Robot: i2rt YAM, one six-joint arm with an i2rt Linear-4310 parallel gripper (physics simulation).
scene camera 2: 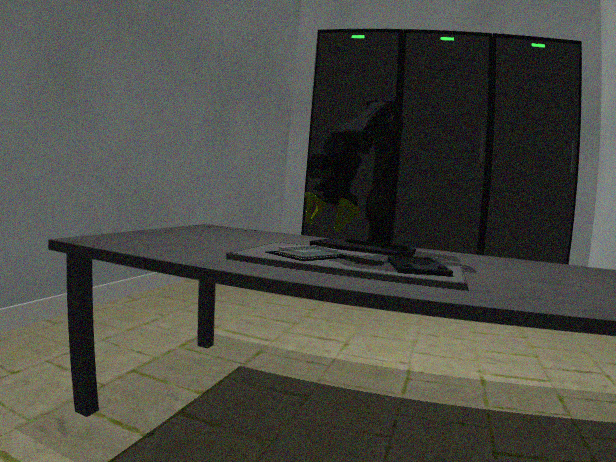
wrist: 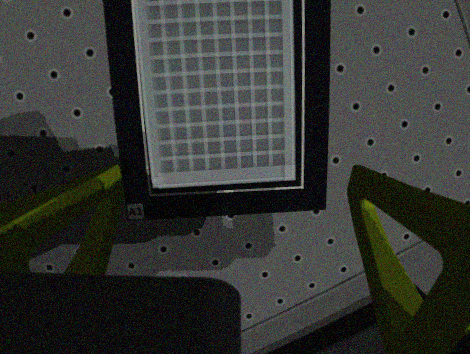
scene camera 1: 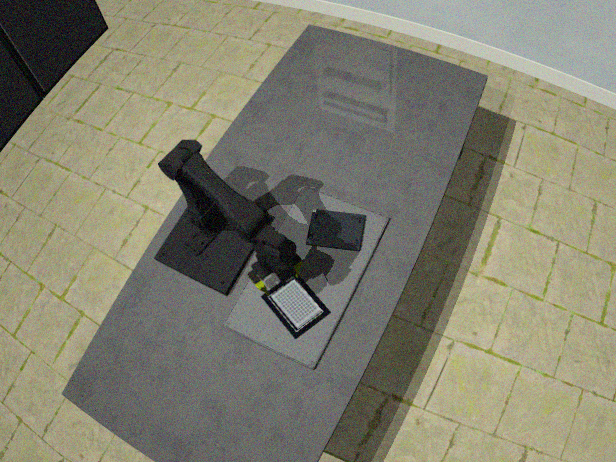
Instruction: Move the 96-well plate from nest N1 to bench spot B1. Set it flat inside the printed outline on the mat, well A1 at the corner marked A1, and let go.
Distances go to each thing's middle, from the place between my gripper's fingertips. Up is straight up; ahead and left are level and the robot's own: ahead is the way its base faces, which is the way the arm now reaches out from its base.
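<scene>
Black outlined pad (scene camera 1: pixel 295 332): 60 mm below my hand, 40 mm ahead of it and 10 mm to the right of it. Plate (scene camera 1: pixel 292 299): 60 mm below my hand, 10 mm to the right of it, 50 mm ahead of it. Grid of small holes (scene camera 1: pixel 332 274): 70 mm below my hand, 100 mm to the left of it and 10 mm ahead of it. Dark square nest (scene camera 1: pixel 331 229): 60 mm below my hand, 10 mm behind it, 250 mm to the left of it.
</scene>
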